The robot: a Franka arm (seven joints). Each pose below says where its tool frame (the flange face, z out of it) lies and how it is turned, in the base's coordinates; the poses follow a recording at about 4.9 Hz.
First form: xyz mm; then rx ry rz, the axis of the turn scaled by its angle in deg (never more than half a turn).
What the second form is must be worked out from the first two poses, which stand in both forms.
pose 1, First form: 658.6, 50.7, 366.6, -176.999, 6.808, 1.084
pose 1, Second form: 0.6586, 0.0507, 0.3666, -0.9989, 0.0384, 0.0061, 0.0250
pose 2, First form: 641.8, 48.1, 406.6, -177.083, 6.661, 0.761
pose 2, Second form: 0.6418, 0.0481, 0.4066, -0.9990, 0.0376, 0.0043, 0.0243
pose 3, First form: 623.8, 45.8, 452.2, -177.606, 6.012, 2.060
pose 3, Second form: 0.6238, 0.0458, 0.4522, -0.9992, 0.0338, 0.0116, 0.0199
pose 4, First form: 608.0, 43.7, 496.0, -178.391, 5.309, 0.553
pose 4, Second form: 0.6080, 0.0437, 0.4960, -0.9995, 0.0297, 0.0031, 0.0133
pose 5, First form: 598.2, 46.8, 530.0, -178.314, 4.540, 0.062
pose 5, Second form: 0.5982, 0.0468, 0.5300, -0.9996, 0.0254, 0.0003, 0.0142
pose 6, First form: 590.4, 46.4, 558.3, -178.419, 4.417, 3.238
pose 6, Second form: 0.5904, 0.0464, 0.5583, -0.9994, 0.0247, 0.0181, 0.0131
